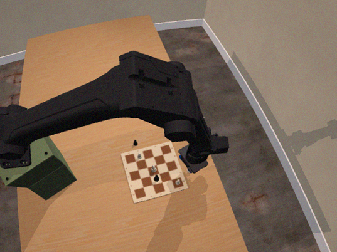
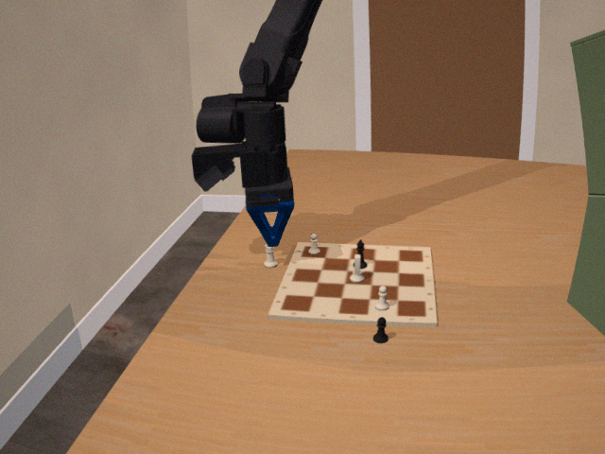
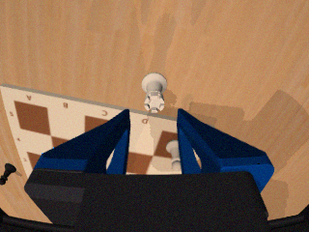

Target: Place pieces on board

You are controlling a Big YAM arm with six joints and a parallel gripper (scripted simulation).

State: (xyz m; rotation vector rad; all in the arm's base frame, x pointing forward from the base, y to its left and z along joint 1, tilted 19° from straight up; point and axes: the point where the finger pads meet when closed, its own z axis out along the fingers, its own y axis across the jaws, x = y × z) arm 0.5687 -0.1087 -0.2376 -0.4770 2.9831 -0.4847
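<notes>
The white rook is 10 mm ahead of my hand and 30 mm below it. The rest, counted from my hand: tall black piece 130 mm behind, 10 mm to the right, 20 mm below; tall white piece 130 mm behind, 30 mm to the left, 30 mm below; chessboard 140 mm behind, 30 mm to the left, 50 mm below.
</notes>
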